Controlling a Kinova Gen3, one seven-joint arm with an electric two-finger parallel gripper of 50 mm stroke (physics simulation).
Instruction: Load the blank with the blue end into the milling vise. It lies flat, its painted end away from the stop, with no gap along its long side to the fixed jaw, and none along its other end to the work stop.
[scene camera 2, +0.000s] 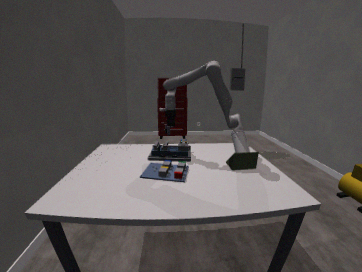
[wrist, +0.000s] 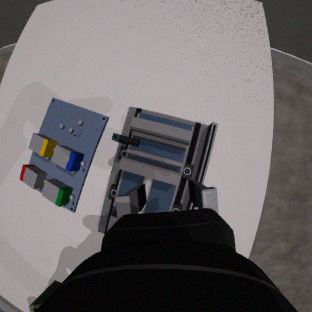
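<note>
The blank with the blue end (scene camera 2: 167, 162) (wrist: 68, 157) lies on the blue plate (scene camera 2: 150, 173) (wrist: 91, 131), its blue end towards the vise in the wrist view. The milling vise (scene camera 2: 171, 159) (wrist: 150, 168) stands beside the plate, with grey jaws across a blue bed and a dark rod (wrist: 126, 140) sticking over its near side. No blank shows between the visible jaws. My gripper (scene camera 2: 168, 131) (wrist: 166, 190) is open and empty, above the vise. The fingers and gripper body hide the vise's lower end in the wrist view.
On the same plate lie blanks with a yellow end (scene camera 2: 163, 170) (wrist: 43, 145), a red end (scene camera 2: 178, 174) (wrist: 33, 176) and a green end (scene camera 2: 181, 164) (wrist: 57, 192), beside small pegs. The dark green arm base (scene camera 2: 243, 161) stands at the table's right. A red cabinet (scene camera 2: 180, 117) stands behind the table.
</note>
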